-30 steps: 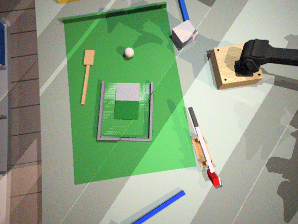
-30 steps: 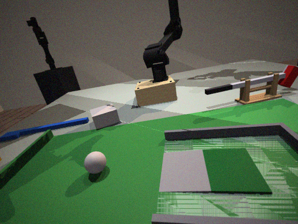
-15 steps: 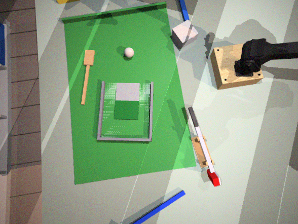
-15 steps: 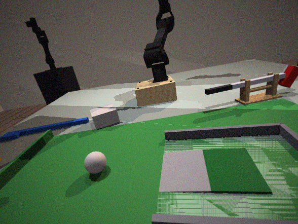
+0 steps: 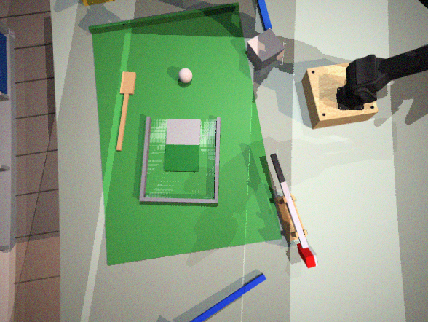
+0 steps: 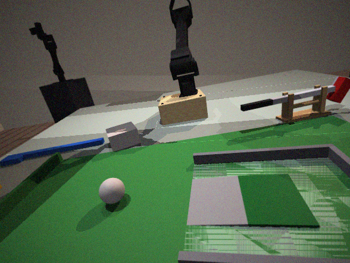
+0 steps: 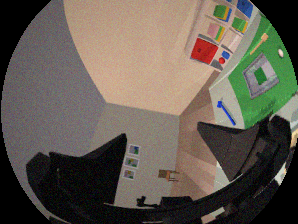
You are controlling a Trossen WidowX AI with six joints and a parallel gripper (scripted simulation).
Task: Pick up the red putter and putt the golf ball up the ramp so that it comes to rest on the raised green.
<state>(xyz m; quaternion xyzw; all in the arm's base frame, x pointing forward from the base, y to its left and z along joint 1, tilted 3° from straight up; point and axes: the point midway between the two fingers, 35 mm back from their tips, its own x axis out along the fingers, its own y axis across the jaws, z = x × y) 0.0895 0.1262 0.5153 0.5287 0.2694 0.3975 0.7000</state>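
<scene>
Now: the red putter 54 cm below my gripper tip, 17 cm to the left of it and 7 cm ahead of it. The rest, counted from my gripper tip: small wooden rack (56 cm below, 18 cm to the left, 7 cm ahead); then wooden paddle (59 cm below, 56 cm ahead, 15 cm to the right); then white golf ball (57 cm below, 37 cm ahead, 23 cm to the right).
</scene>
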